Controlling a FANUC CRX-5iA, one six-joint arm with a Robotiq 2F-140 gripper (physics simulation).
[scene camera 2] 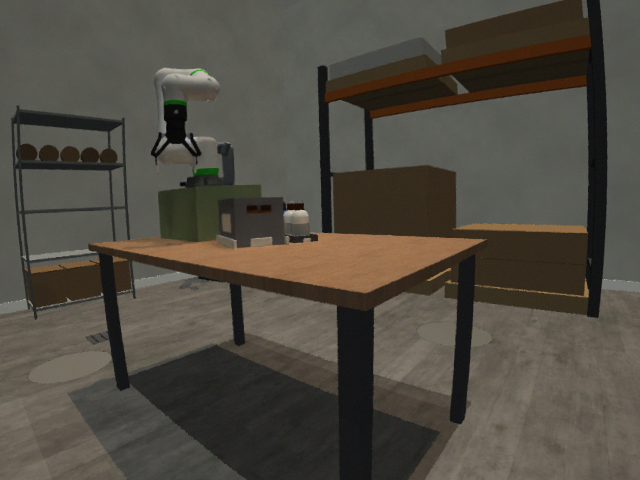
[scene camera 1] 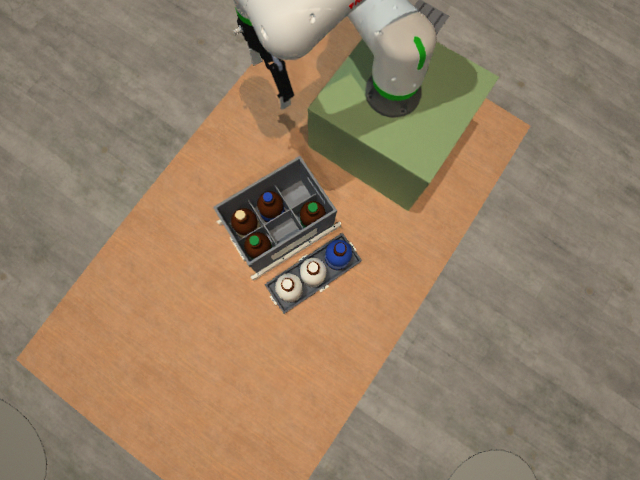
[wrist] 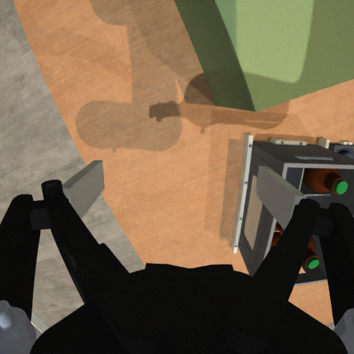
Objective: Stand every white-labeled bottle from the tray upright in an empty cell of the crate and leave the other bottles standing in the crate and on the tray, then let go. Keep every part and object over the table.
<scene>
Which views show my gripper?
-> Scene camera 2, scene camera 1 and the wrist view: all of them.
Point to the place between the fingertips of my gripper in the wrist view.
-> At 180, 176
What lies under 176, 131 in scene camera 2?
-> My gripper.
</scene>
